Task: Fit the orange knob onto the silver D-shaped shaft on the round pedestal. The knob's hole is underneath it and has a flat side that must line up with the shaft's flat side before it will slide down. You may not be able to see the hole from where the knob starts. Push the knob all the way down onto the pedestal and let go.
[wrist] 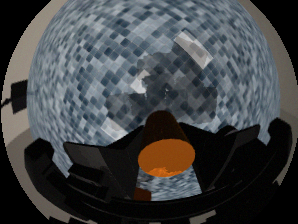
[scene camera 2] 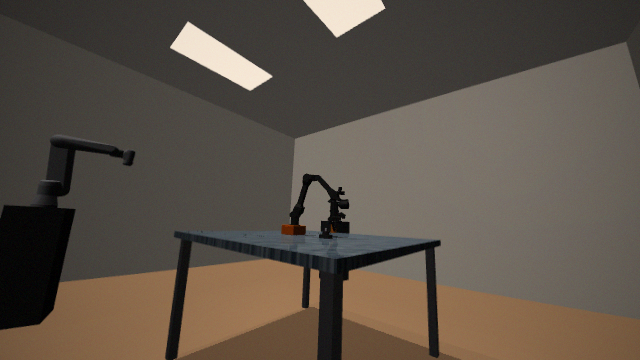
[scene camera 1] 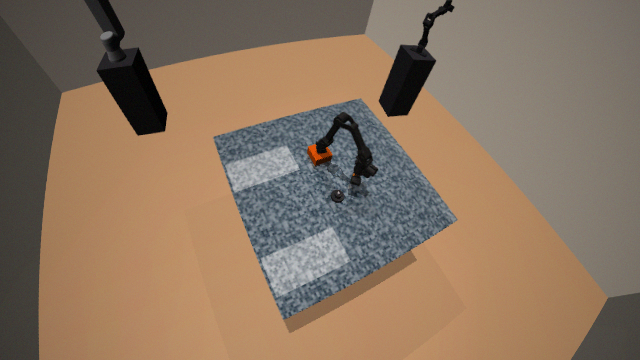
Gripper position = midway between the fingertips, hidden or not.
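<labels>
My gripper [wrist: 161,127]: holding an orange knob.
</labels>
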